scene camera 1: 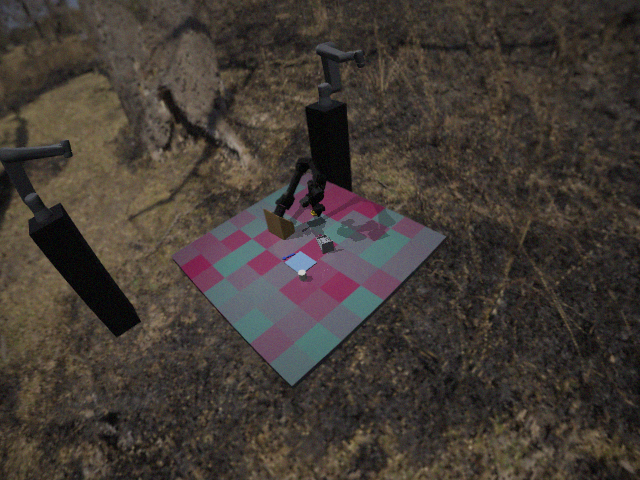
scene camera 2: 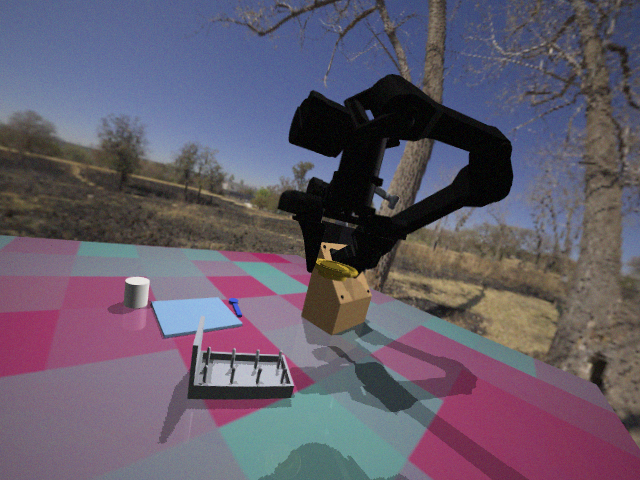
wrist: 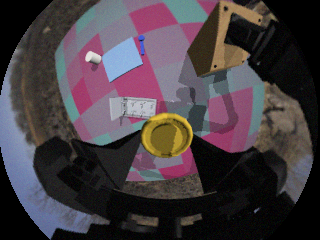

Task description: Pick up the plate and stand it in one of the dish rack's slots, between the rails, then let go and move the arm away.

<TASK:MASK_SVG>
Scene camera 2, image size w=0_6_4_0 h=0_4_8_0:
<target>gripper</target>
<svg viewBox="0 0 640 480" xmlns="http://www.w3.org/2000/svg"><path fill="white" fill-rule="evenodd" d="M341 162L338 171L334 171L330 184L313 177L309 181L306 192L299 190L283 192L279 197L277 209L296 214L296 216L292 215L292 219L299 222L302 230L306 266L309 273L312 273L326 229L326 224L321 223L322 216L364 226L364 232L358 231L359 245L352 267L358 272L358 276L354 278L357 279L382 249L389 243L394 243L394 240L388 239L388 237L406 240L409 227L406 221L375 214L376 209L371 207L376 187L382 187L383 179L379 177L380 173L376 168L356 162Z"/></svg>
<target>grey dish rack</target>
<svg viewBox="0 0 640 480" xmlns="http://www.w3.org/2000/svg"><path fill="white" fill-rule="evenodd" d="M201 316L192 348L188 399L250 400L291 398L294 383L285 355L282 355L282 350L279 351L279 355L259 354L260 350L256 350L256 354L235 353L235 348L232 349L233 353L211 352L211 347L208 347L207 351L201 351L205 316Z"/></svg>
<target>white cup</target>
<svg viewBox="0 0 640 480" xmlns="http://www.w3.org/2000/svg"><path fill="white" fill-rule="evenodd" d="M127 278L125 280L123 304L134 309L147 306L149 279L144 277Z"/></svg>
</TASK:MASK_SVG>
